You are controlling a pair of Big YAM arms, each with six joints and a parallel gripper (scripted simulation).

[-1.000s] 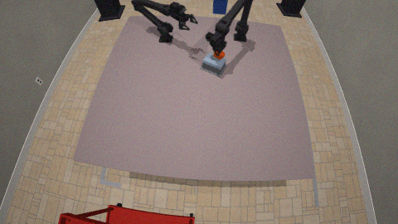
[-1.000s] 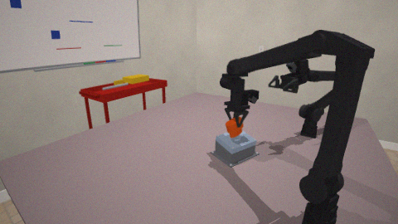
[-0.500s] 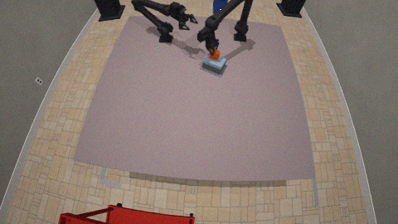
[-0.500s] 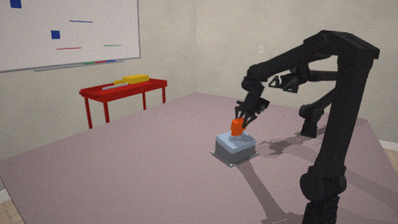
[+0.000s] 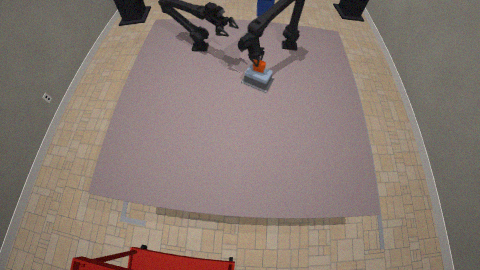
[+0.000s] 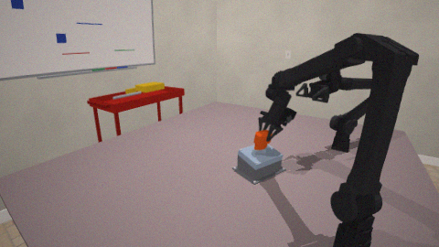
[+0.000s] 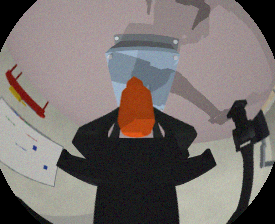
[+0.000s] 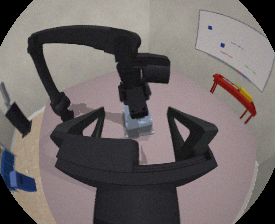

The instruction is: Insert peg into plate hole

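Right now my left hand is 10 mm short of the light blue plate, 10 mm to the right of it and 80 mm above it. The rest, counted from my left hand: orange peg (10 mm ahead, 20 mm below).
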